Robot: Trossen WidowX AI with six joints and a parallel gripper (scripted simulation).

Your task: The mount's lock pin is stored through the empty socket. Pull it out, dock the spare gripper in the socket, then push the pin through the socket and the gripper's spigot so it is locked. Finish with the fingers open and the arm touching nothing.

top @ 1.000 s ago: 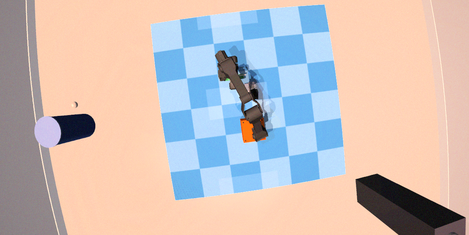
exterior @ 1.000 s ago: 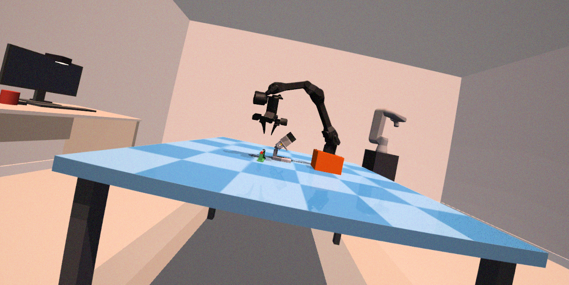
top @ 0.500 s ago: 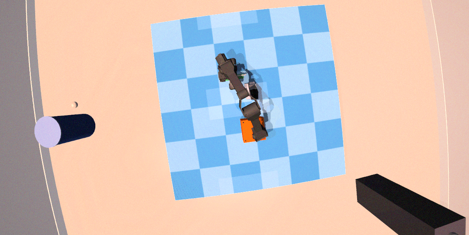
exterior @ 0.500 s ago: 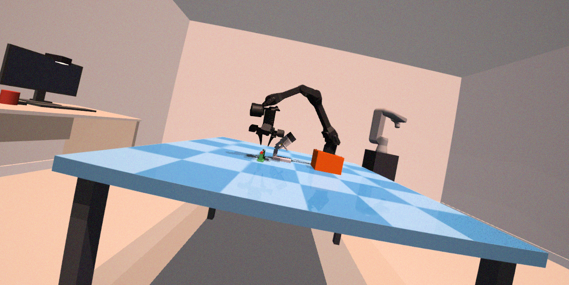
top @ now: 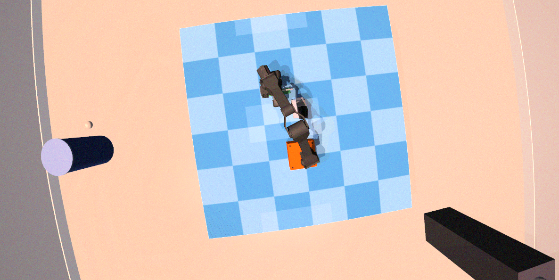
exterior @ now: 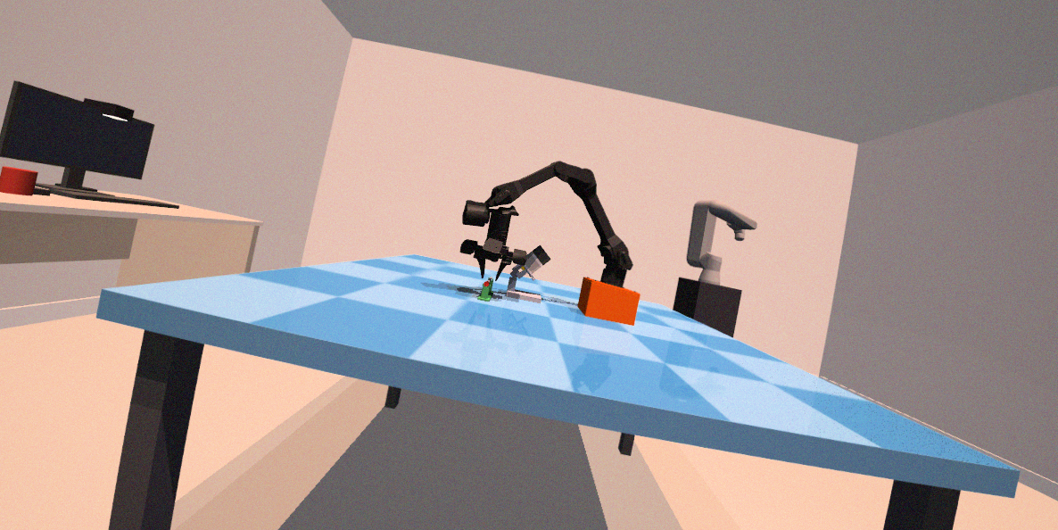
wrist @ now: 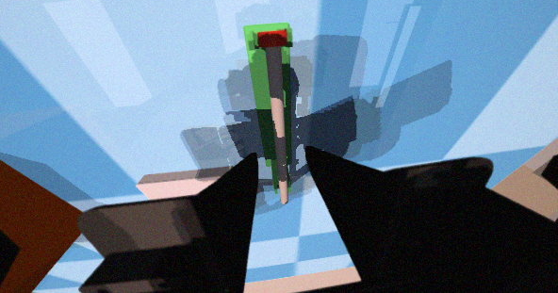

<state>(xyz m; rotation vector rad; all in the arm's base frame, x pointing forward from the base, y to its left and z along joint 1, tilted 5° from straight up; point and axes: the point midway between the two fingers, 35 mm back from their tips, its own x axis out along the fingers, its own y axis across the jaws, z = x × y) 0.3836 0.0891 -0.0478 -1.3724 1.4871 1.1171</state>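
Right now my gripper tip is 30 mm above the green cradle and 10 mm to the right of it. Also, from my gripper tip: spare gripper: 120 mm behind, 90 mm to the right, 70 mm above.
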